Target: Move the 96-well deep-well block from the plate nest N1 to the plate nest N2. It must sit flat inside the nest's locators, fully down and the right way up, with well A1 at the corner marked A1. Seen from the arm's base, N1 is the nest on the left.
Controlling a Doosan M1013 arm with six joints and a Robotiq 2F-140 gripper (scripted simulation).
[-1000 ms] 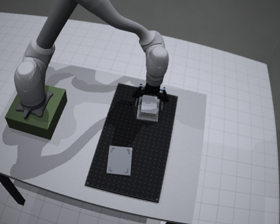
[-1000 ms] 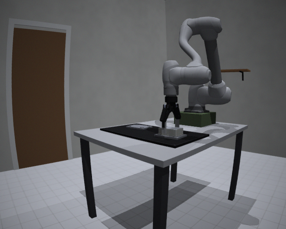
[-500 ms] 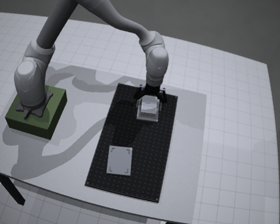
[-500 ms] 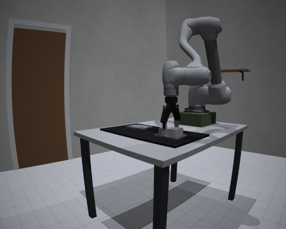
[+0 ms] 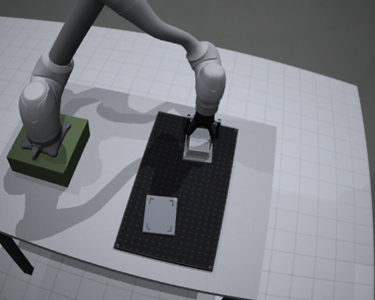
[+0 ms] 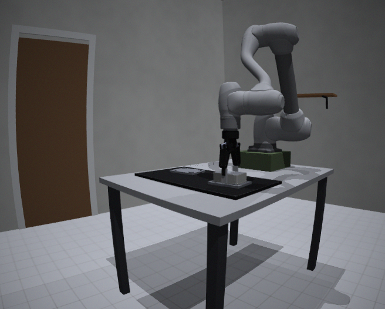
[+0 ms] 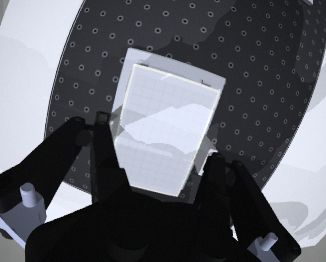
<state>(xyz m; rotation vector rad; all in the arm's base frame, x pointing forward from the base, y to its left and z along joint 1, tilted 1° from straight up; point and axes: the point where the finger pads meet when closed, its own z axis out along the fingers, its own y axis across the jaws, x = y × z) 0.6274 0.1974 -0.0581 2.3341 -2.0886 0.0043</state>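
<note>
Now: hand 30 mm above the plate nest N1. From my hand the other things lie so: plate nest N2 (370 mm to the right, 80 mm behind, 30 mm below); 96-well deep-well block (10 mm below).
</note>
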